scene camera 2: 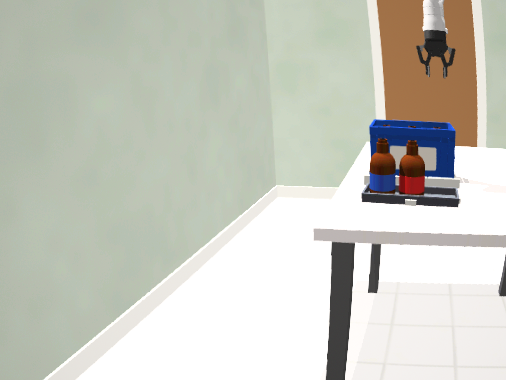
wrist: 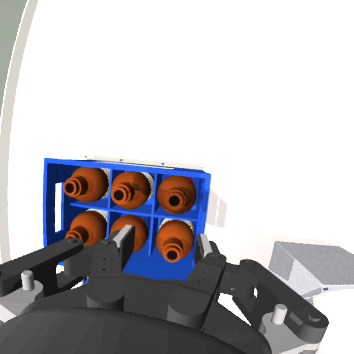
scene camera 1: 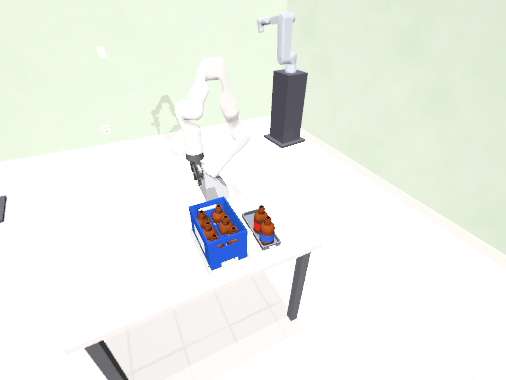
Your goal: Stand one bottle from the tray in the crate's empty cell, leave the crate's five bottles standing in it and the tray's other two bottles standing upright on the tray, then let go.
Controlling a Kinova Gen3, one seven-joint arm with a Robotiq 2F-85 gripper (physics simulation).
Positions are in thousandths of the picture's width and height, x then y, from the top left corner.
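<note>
Looking through scene camera 2, I find a blue-label bottle (scene camera 2: 756, 433) and a red-label bottle (scene camera 2: 815, 441), along with my gripper (scene camera 2: 863, 204). The wrist view gives me my gripper again (wrist: 465, 679), and there I see a red-label bottle (wrist: 499, 549).
</note>
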